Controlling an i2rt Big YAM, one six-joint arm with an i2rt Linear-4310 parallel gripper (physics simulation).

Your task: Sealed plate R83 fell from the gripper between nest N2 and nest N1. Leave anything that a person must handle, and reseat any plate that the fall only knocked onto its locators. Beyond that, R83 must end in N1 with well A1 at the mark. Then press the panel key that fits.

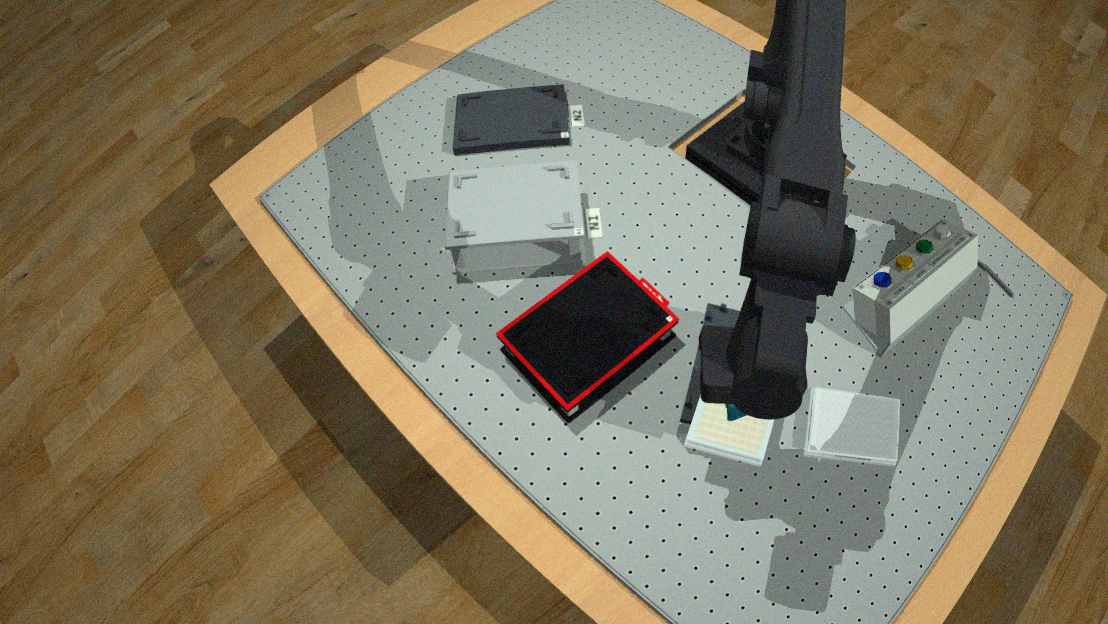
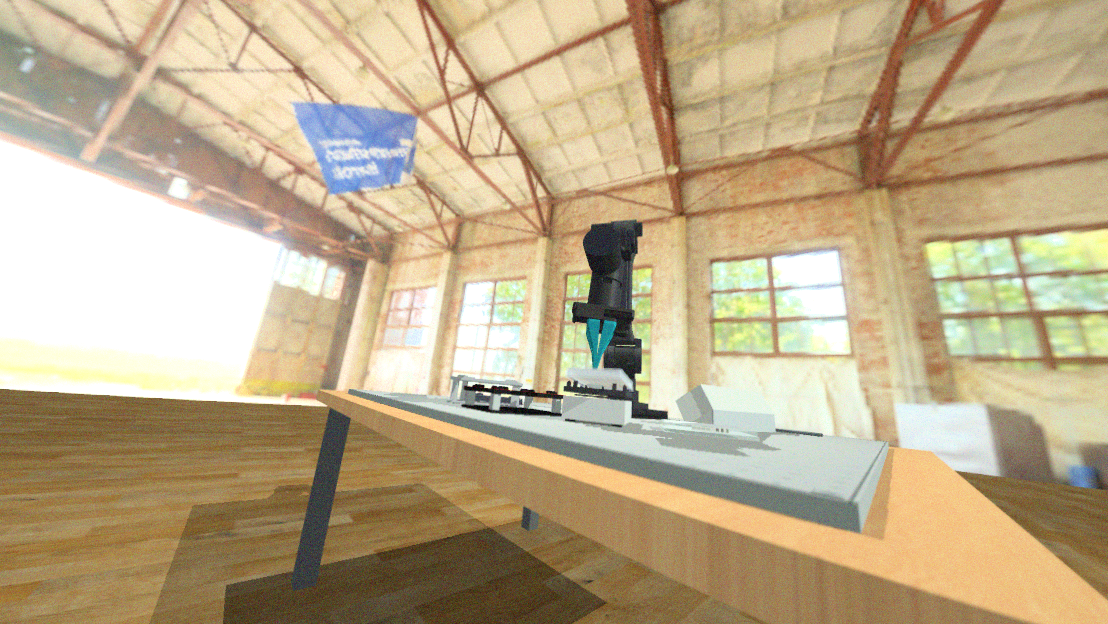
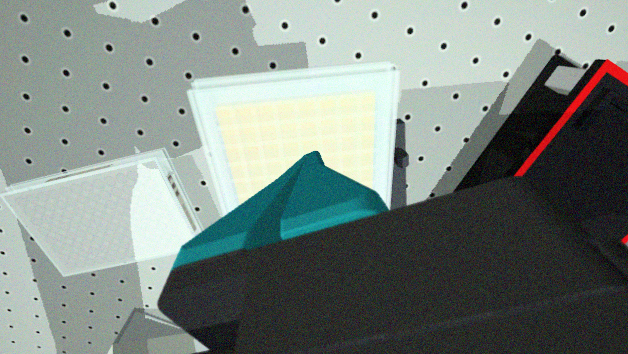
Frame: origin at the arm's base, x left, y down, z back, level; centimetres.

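Where they show: gripper, fingertip midpoint: [image 1: 730, 415] [image 2: 594, 369] [image 3: 316, 164].
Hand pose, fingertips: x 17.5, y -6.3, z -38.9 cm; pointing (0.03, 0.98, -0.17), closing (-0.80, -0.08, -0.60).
Observation:
After its pixels a point has its place.
My gripper [image 1: 733, 415] {x 17.5, y -6.3, z -38.9 cm} [image 2: 596, 365] {x 17.5, y -6.3, z -38.9 cm} [image 3: 316, 164] {x 17.5, y -6.3, z -38.9 cm} is shut and empty, its teal tips pointing down close above a plate with yellowish wells [image 1: 724, 435] {x 18.4, y -6.1, z -40.9 cm} [image 3: 300, 120] {x 18.7, y -6.1, z -40.6 cm}. I cannot tell whether the tips touch it. The plate sits at a dark holder, partly hidden by my arm. A clear plate-like piece [image 1: 852, 426] {x 30.2, y 0.7, z -27.6 cm} [image 3: 95, 220] {x 31.2, y 0.7, z -27.1 cm} lies to one side. Nest N1 [image 1: 515, 201] {x -18.7, y -3.8, z -31.9 cm} is a pale raised stand with corner locators and no visible plate. Nest N2 [image 1: 511, 120] {x -32.5, y 0.5, z -19.1 cm} is low and dark, also without a visible plate. No R83 label is readable. The key panel [image 1: 930, 286] {x 29.8, y -4.8, z -7.0 cm} [image 2: 728, 406] {x 30.0, y -2.5, z -10.9 cm} has blue, yellow, green and whitish keys.
A black nest with a red rim [image 1: 536, 372] {x -2.3, y -1.9, z -46.3 cm} [image 3: 560, 120] {x 3.6, y -1.9, z -43.7 cm} stands between N1 and the yellowish plate. My arm's base [image 1: 717, 158] {x -5.6, y 0.0, z -6.3 cm} is at the back. A thin dark rod [image 1: 996, 279] {x 39.6, y 1.7, z 8.5 cm} lies behind the panel. The perforated board has a wooden border [image 1: 294, 255] {x -42.3, y 3.4, z -54.3 cm}.

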